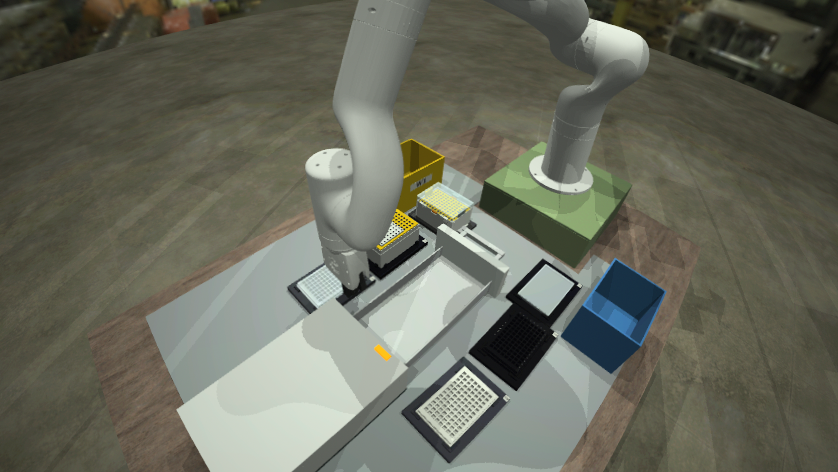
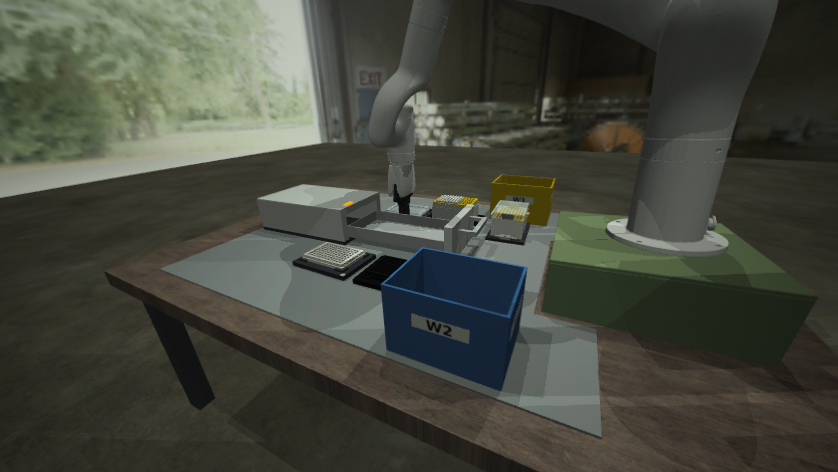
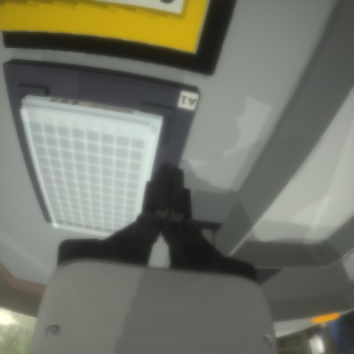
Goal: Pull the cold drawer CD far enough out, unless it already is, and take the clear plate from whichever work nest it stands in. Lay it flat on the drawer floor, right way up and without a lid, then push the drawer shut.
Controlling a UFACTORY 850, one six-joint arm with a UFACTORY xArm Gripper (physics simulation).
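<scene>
The clear plate (image 1: 319, 287) (image 2: 417, 209) (image 3: 90, 170) lies in the dark work nest (image 1: 295, 292) (image 3: 100, 77) marked A1, beside the drawer. My gripper (image 1: 353, 287) (image 2: 404, 210) (image 3: 166, 180) is shut, with nothing between its fingers. It points down at the plate's drawer-side edge; whether it touches the plate or the nest I cannot tell. The cold drawer (image 1: 419, 304) (image 2: 404, 225) is pulled well out of its white housing (image 1: 293, 386) (image 2: 304, 208), and its floor is bare. The drawer's front panel (image 1: 469, 257) (image 2: 452, 233) has a bar handle.
A yellow-topped tip rack (image 1: 398, 246) (image 2: 454, 208) stands next to nest A1. A lidded rack (image 1: 443, 208) (image 2: 509, 222) and yellow bin W1 (image 1: 425, 181) (image 2: 521, 202) stand beyond. Across the drawer are a white plate (image 1: 457, 404) (image 2: 334, 256), a black plate (image 1: 517, 340) and blue bin W2 (image 1: 604, 334) (image 2: 445, 328).
</scene>
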